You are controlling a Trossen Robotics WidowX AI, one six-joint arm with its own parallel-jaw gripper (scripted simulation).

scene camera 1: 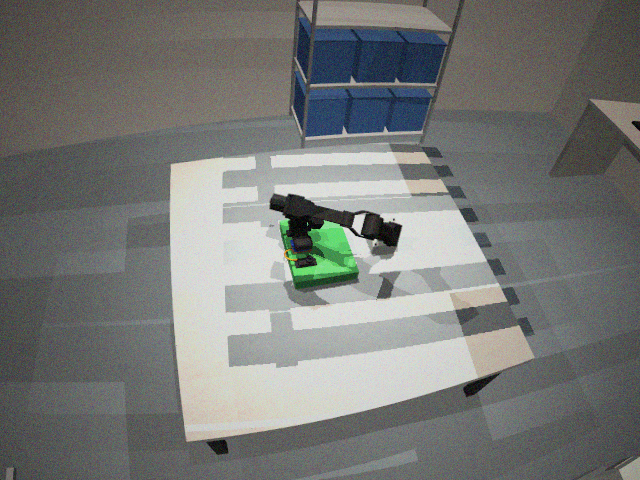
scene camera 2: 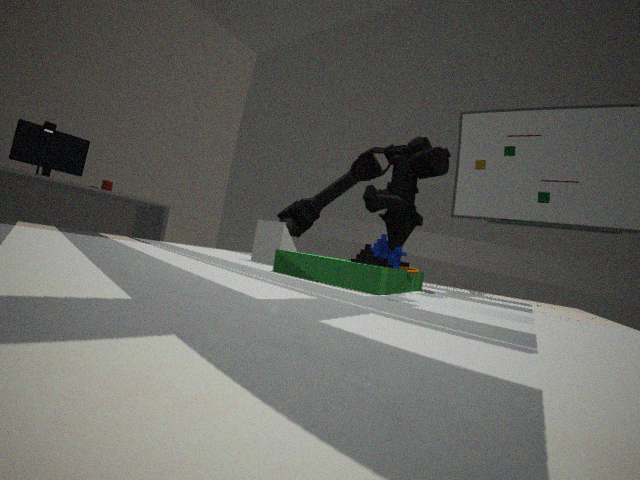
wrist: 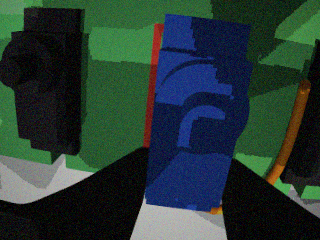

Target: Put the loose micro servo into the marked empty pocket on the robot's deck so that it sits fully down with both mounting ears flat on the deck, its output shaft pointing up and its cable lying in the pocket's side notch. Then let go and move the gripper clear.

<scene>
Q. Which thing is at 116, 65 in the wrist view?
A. A green deck.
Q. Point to a blue micro servo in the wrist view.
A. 201, 106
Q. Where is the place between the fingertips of my gripper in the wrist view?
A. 186, 163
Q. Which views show my gripper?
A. Scene camera 1, scene camera 2 and the wrist view: all of them.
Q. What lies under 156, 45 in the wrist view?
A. A red strip.
</scene>
